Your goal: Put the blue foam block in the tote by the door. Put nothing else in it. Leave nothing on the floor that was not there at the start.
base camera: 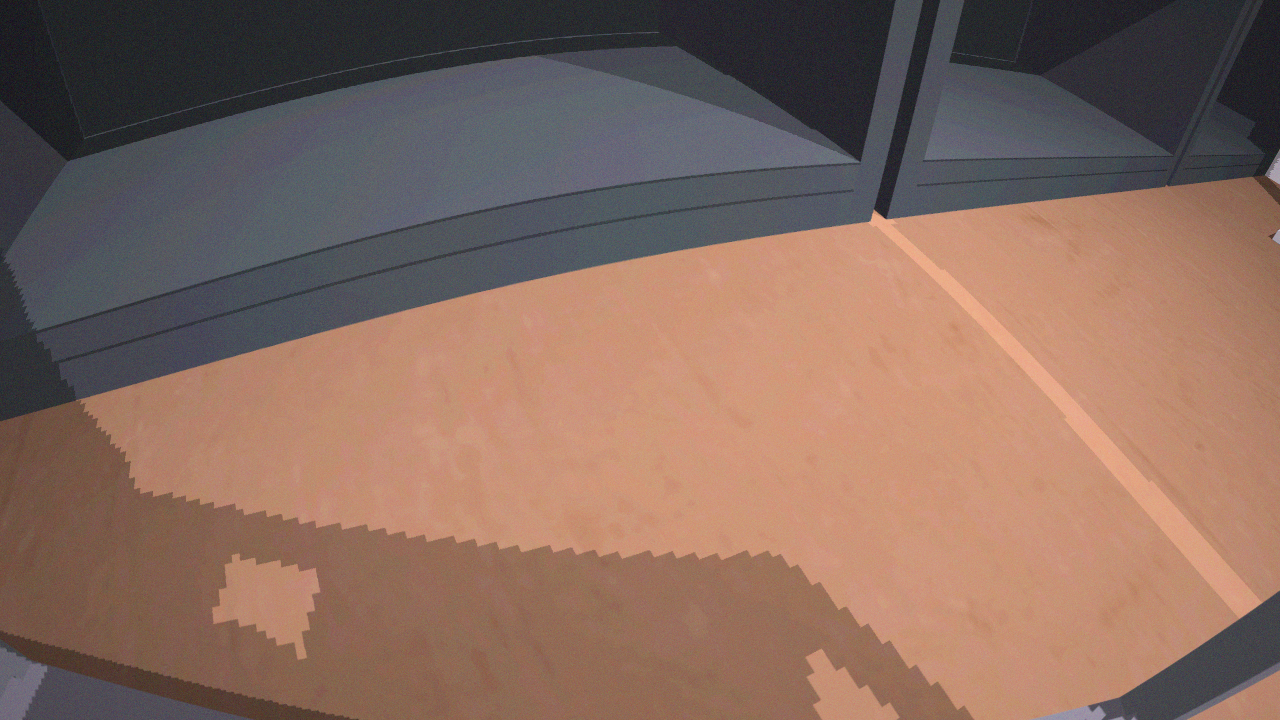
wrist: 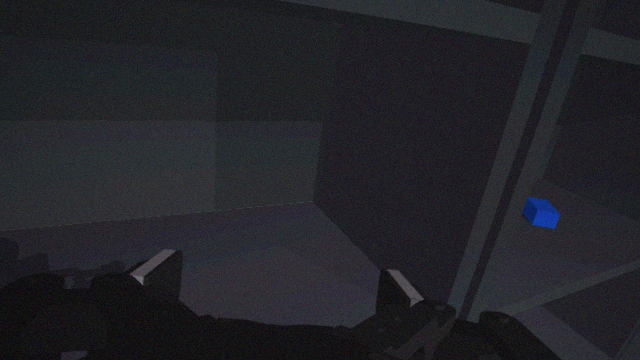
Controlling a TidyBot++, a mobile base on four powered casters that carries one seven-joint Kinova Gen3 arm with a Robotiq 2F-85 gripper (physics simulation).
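Frame: origin at the arm's base, x right, y ahead, z up, level; metres.
Seen in the pictures: gripper, fingertip midpoint: (wrist: 281, 282).
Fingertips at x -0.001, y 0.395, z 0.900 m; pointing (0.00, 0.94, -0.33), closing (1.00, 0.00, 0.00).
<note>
A point is followed by its place in that frame.
The blue foam block (wrist: 541, 213) {y 1.090, x 0.661, z 0.631 m} lies on a dark shelf at the right in the wrist view, in the bay beyond an upright post. My gripper (wrist: 281, 282) {y 0.395, x -0.001, z 0.901 m} is open, its two fingertips wide apart at the bottom of the wrist view, with no object between them. The block is to the right of the gripper and apart from it, farther back. The block does not show in the base camera view. The tote by the door does not show in either view.
A dark grey shelf unit (base camera: 895, 107) {y 0.704, x 0.279, z -0.256 m} (wrist: 505, 145) {y 0.696, x 0.260, z 0.898 m} stands in front, with upright posts between its bays and a low bottom shelf. An orange-brown floor (base camera: 626, 402) {y 0.430, x 0.026, z -0.396 m} runs along its foot, with a lighter strip (base camera: 1029, 376) across it. A shadow falls over the near floor.
</note>
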